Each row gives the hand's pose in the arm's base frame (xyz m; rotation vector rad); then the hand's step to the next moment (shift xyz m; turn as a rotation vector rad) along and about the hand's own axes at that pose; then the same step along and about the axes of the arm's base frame.
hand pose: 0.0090 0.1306 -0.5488 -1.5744 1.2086 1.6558
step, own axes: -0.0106 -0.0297 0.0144 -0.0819 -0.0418 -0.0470
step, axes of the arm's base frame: 0.0206 0.0278 0.0021 0.0718 -0.0072 0.0739
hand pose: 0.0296 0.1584 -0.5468 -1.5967 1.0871 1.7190
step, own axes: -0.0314 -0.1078 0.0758 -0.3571 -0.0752 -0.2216
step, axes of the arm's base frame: 0.0534 0.1243 0.0078 0.2331 -0.1013 0.3431
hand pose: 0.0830 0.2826 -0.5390 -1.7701 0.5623 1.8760
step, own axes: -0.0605 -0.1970 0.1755 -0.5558 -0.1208 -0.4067
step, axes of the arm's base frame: -0.0168 0.2579 0.0803 0.4140 -0.1921 0.5297
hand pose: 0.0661 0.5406 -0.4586 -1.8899 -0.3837 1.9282
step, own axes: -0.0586 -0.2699 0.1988 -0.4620 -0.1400 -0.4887
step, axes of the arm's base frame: -0.1717 0.2268 0.1868 0.4980 -0.1383 0.4525
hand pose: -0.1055 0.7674 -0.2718 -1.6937 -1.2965 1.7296
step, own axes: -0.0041 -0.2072 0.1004 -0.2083 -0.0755 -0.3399
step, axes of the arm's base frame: -0.1582 0.0656 0.1540 0.3316 -0.0163 0.2332
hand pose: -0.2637 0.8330 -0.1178 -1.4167 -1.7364 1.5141
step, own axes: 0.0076 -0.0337 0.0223 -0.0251 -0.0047 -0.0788
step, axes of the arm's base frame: -0.0351 0.0004 0.0215 0.0732 0.0150 0.0358
